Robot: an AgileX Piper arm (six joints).
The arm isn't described. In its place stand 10 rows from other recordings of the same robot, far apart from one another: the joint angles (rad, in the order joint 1, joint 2, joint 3, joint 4, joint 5, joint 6), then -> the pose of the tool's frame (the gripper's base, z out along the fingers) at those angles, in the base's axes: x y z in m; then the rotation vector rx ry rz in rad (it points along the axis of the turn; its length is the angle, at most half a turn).
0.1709 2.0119 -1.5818 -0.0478 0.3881 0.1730 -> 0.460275 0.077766 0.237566 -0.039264 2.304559 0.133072
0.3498 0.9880 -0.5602 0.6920 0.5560 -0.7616 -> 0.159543 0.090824 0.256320 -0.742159 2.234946 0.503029
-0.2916 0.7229 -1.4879 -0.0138 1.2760 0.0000 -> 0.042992 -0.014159 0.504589 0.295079 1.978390 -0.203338
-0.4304 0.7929 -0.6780 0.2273 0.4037 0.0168 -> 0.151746 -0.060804 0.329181 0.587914 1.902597 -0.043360
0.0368 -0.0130 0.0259 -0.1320 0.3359 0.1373 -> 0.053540 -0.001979 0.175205 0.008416 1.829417 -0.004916
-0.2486 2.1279 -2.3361 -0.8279 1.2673 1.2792 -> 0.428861 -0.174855 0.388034 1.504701 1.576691 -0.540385
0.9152 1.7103 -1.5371 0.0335 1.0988 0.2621 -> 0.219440 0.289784 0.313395 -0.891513 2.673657 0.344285
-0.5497 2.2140 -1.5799 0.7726 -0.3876 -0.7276 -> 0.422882 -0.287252 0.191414 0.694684 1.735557 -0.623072
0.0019 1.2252 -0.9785 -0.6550 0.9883 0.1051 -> 0.231667 -0.045852 0.316215 -0.190612 2.581089 -0.800883
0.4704 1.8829 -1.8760 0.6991 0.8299 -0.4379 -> 0.369942 0.236579 0.375627 -0.713599 2.111422 0.846820
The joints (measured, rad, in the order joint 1, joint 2, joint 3, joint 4, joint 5, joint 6), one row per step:
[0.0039, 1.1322, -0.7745, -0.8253, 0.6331, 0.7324]
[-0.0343, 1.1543, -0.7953, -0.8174, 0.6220, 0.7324]
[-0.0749, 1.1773, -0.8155, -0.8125, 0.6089, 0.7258]
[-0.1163, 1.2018, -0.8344, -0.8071, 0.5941, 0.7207]
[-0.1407, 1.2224, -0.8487, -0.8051, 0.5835, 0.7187]
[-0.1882, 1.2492, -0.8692, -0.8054, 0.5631, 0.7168]
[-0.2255, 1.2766, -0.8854, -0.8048, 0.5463, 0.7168]
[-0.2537, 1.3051, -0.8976, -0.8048, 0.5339, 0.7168]
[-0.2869, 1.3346, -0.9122, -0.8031, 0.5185, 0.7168]
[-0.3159, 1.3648, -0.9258, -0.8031, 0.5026, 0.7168]
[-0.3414, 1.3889, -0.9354, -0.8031, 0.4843, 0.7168]
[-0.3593, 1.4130, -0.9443, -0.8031, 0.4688, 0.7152]
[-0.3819, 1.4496, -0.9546, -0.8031, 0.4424, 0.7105]
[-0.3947, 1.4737, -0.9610, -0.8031, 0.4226, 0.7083]
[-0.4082, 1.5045, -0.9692, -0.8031, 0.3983, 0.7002]
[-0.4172, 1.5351, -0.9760, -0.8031, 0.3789, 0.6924]
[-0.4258, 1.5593, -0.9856, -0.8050, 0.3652, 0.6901]
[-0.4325, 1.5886, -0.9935, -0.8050, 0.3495, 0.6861]
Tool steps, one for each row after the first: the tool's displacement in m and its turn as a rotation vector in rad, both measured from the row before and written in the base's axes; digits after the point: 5 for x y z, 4 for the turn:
[0.00493, -0.00785, 0.00149, 0.0097, -0.0064, -0.0325]
[0.00480, -0.00887, 0.00115, 0.0026, -0.0036, -0.0288]
[0.00466, -0.00944, 0.00030, 0.0044, -0.0029, -0.0295]
[0.00410, -0.00595, -0.00034, 0.0026, -0.0006, -0.0164]
[0.00453, -0.01184, 0.00032, 0.0014, -0.0074, -0.0322]
[0.00429, -0.00989, -0.00153, 0.0040, -0.0013, -0.0259]
[0.00423, -0.00812, -0.00342, 0.0045, 0.0068, -0.0197]
[0.00403, -0.00966, -0.00312, 0.0061, 0.0027, -0.0232]
[0.00415, -0.00895, -0.00379, 0.0053, 0.0042, -0.0182]
[0.00303, -0.00774, -0.00338, 0.0050, 0.0002, -0.0132]
[0.00347, -0.00596, -0.00385, 0.0045, 0.0037, -0.0065]
[0.00537, -0.00778, -0.00700, 0.0071, 0.0074, -0.0021]
[0.00376, -0.00456, -0.00481, 0.0056, 0.0027, 0.0016]
[0.00492, -0.00515, -0.00639, 0.0046, 0.0068, 0.0075]
[0.00479, -0.00399, -0.00714, 0.0056, 0.0112, 0.0086]
[0.00389, -0.00398, -0.00457, 0.0035, 0.0047, 0.0025]
[0.00453, -0.00348, -0.00690, 0.0071, 0.0094, 0.0059]

